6 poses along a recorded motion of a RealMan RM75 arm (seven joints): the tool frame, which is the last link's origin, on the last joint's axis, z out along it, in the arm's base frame.
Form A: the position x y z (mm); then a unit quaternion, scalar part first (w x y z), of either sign.
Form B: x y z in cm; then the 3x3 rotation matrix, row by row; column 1 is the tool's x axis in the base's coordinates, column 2 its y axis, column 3 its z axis. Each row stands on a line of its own. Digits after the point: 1 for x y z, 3 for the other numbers.
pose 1, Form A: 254 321 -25 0.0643 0.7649 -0.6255 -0.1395
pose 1, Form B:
25.4 32.1 -2.5
0.179 -0.939 -0.294
-0.975 -0.209 0.076
-0.133 0.273 -0.953

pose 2, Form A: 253 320 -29 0.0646 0.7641 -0.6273 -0.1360
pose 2, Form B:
25.3 32.0 -2.9
0.176 -0.941 -0.289
-0.976 -0.205 0.072
-0.127 0.269 -0.955

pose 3, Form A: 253 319 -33 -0.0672 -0.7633 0.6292 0.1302
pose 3, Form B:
25.3 31.9 -3.3
0.174 -0.943 -0.283
-0.978 -0.199 0.061
-0.114 0.266 -0.957

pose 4, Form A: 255 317 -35 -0.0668 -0.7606 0.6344 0.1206
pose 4, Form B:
25.5 31.7 -3.5
0.166 -0.949 -0.268
-0.981 -0.186 0.051
-0.099 0.255 -0.962

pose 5, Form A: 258 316 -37 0.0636 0.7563 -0.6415 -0.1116
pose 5, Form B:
25.8 31.6 -3.7
0.152 -0.956 -0.250
-0.985 -0.169 0.047
-0.087 0.239 -0.967

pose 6, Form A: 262 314 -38 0.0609 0.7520 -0.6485 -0.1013
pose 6, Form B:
26.2 31.4 -3.8
0.138 -0.963 -0.231
-0.988 -0.152 0.040
-0.073 0.223 -0.972

